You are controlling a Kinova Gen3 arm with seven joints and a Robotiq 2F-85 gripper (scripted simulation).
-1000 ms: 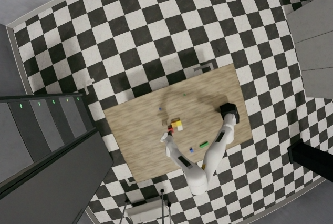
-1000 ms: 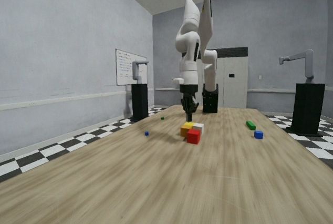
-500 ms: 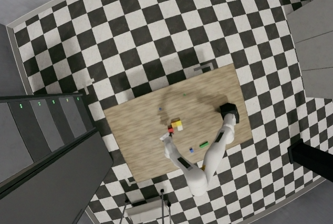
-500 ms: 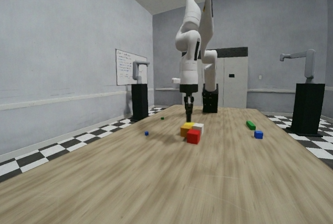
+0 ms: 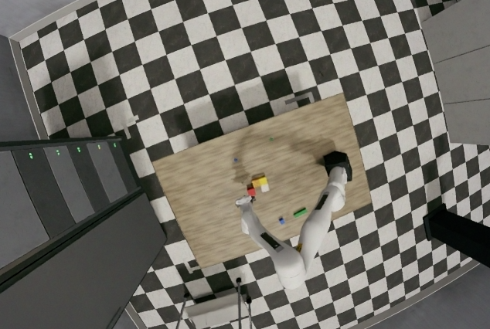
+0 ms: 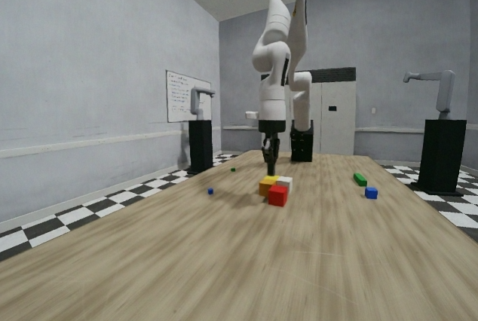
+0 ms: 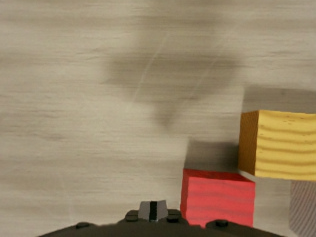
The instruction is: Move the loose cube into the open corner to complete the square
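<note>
Now: the red cube 100 mm below my hand, 50 mm behind it and 20 mm to the left of it. Also, from my hand: green block 340 mm to the left, 300 mm behind, 110 mm below.
</note>
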